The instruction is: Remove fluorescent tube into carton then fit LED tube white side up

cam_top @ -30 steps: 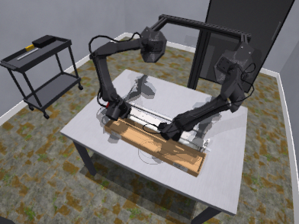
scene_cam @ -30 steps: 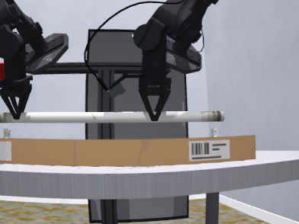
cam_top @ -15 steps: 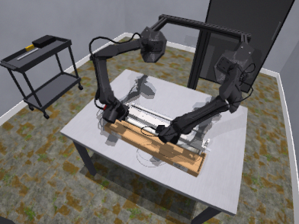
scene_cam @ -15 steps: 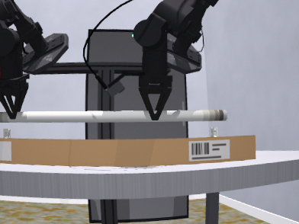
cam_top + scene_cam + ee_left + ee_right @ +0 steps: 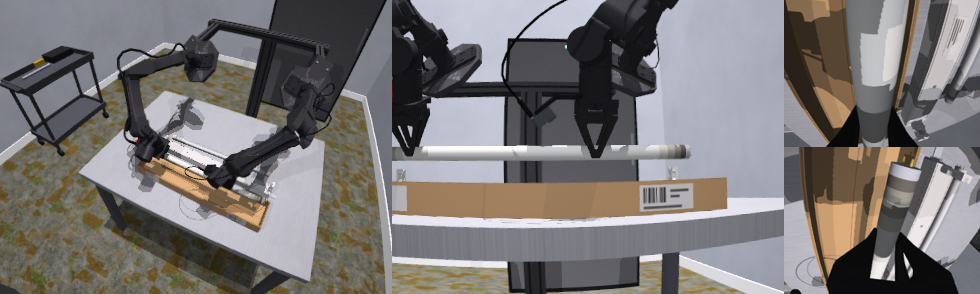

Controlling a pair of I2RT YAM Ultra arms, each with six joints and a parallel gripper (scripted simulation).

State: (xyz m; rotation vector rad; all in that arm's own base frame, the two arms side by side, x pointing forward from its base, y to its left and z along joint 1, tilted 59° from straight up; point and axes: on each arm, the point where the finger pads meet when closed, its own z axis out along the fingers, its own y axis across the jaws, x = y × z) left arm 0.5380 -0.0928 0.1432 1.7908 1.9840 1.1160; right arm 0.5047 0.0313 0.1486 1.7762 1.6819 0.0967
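The carton is 2 cm ahead of my left hand, 12 cm to the right of it and 8 cm below it. Round my left hand: light fixture (13 cm behind, 11 cm to the right, 5 cm below); then old fluorescent tube (12 cm to the right); then LED tube (23 cm behind, 13 cm to the right, 9 cm below).
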